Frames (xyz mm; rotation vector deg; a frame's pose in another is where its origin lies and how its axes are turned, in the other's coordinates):
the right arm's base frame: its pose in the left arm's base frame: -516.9 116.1 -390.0 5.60 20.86 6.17
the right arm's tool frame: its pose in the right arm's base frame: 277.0 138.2 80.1 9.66 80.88 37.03
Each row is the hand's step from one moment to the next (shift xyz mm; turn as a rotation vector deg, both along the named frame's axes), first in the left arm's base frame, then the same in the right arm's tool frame.
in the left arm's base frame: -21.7 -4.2 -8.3 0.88 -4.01 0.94
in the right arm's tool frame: 11.1 -4.3 -20.4 -3.30 -2.51 -0.77
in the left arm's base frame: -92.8 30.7 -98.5 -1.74 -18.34 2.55
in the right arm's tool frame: 122.3 -23.5 -61.1 -11.83 -11.49 -8.60
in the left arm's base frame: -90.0 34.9 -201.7 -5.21 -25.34 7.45
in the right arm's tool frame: 201.0 -88.0 -43.1 -18.35 -12.77 -15.00
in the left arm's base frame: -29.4 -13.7 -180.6 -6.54 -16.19 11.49
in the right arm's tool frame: 137.1 -121.7 -7.7 -15.68 -3.17 -13.45
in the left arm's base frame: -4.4 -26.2 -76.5 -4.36 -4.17 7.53
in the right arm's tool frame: 43.7 -68.1 -3.2 -6.56 2.67 -6.55
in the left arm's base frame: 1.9 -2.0 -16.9 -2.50 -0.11 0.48
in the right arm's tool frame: 10.9 -12.8 3.3 0.42 0.72 -2.41
